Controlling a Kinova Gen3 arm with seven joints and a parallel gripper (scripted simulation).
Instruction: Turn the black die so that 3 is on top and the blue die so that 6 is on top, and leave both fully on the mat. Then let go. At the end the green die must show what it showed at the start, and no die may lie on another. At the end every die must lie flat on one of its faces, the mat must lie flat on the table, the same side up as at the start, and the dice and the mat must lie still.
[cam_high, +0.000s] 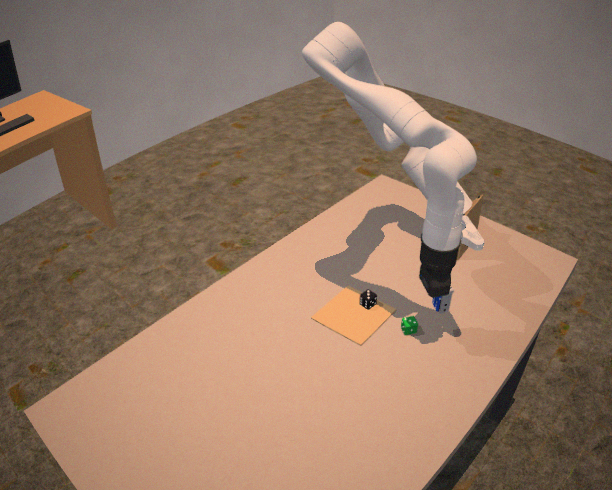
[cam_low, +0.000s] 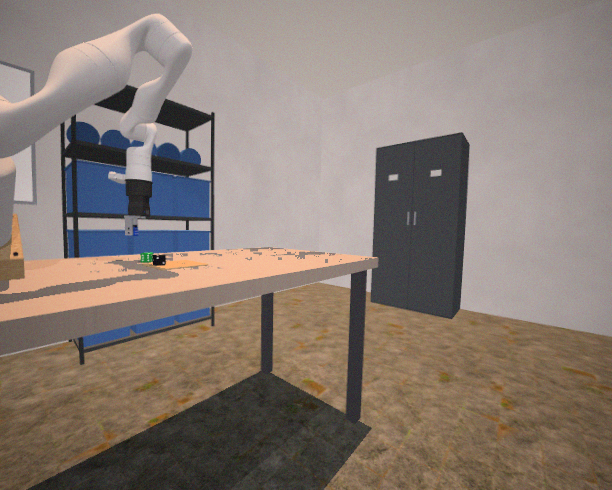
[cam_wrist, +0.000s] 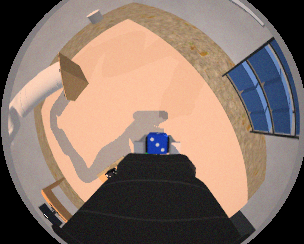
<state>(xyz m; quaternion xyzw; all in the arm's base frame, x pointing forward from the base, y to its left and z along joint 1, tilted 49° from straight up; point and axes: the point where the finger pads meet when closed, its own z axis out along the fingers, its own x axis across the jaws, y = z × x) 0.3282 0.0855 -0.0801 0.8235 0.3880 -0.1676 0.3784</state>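
Now: hand 3 cm short of the green die, 6 cm to the left of it and 9 cm above it. From my hand the other things lie so: blue die right at my hand; black die 1 cm ahead, 18 cm to the right, 8 cm below; orange mat 6 cm ahead, 18 cm to the right, 10 cm below.
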